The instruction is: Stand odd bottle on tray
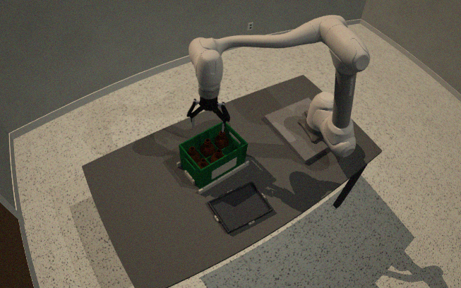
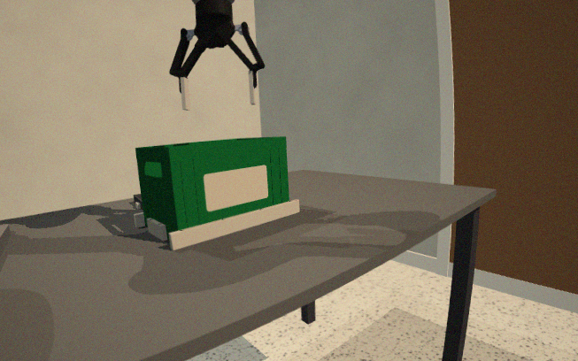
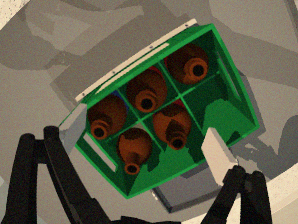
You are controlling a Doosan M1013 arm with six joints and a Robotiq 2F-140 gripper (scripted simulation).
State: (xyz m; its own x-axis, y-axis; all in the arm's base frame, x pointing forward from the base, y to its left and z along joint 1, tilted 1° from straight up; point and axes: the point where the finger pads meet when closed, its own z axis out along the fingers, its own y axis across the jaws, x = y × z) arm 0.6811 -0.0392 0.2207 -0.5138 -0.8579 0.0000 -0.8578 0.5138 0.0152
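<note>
The crate lies 10 mm behind my hand, 40 mm to the left of it and 170 mm below it. From my hand the other things lie so: bottle (70 mm ahead, 110 mm to the left, 170 mm below); then black tray (40 mm behind, 320 mm to the left, 250 mm below).
</note>
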